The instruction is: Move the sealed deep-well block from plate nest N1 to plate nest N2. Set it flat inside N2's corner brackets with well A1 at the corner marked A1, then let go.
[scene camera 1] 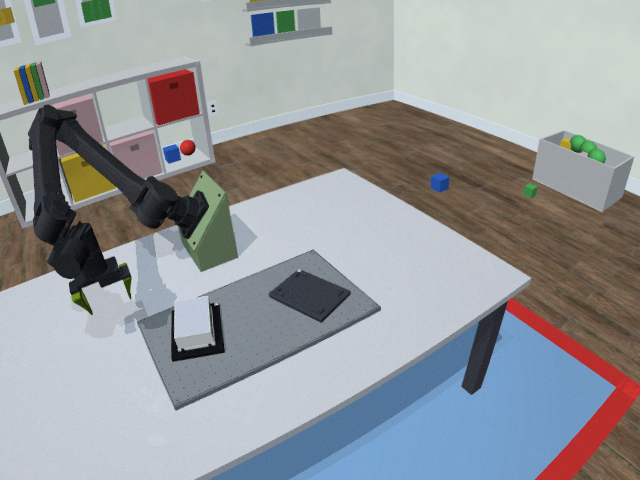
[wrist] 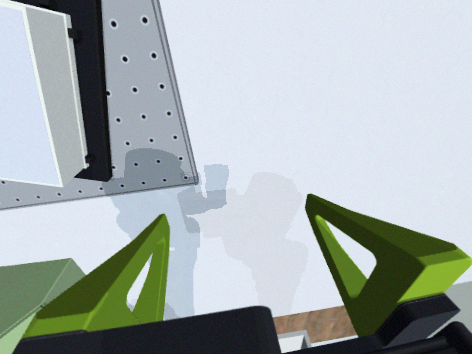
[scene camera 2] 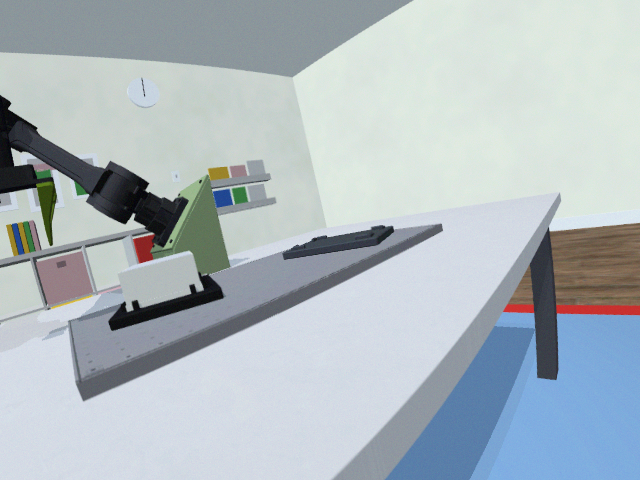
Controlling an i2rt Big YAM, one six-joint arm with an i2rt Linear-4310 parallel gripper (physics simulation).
Scene:
My gripper is open, holding nothing. Also in view: a white block.

